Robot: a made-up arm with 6 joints. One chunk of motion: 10 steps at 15 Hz.
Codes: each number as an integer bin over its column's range. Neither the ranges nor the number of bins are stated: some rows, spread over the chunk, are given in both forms.
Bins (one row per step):
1: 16 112 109 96 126 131
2: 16 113 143 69 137 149
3: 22 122 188 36 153 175
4: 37 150 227 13 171 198
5: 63 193 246 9 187 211
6: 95 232 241 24 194 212
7: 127 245 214 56 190 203
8: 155 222 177 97 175 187
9: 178 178 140 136 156 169
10: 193 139 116 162 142 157
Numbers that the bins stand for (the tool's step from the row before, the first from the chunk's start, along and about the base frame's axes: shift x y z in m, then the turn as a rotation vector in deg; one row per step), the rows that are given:
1: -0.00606 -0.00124 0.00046 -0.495 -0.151 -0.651
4: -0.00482 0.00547 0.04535 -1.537 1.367 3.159
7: 0.00047 0.02224 0.04040 -0.997 2.008 3.443
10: 0.00435 0.00353 0.00313 0.333 0.389 0.827
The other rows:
2: -0.00606 -0.00106 0.01340 -0.834 0.220 0.373
3: -0.00571 0.00053 0.03051 -1.248 0.760 1.851
5: -0.00329 0.01306 0.05258 -1.587 1.907 3.898
6: -0.00141 0.01994 0.05067 -1.399 2.143 3.955
8: 0.00212 0.01818 0.02633 -0.483 1.502 2.533
9: 0.00347 0.01041 0.01225 0.007 0.861 1.510

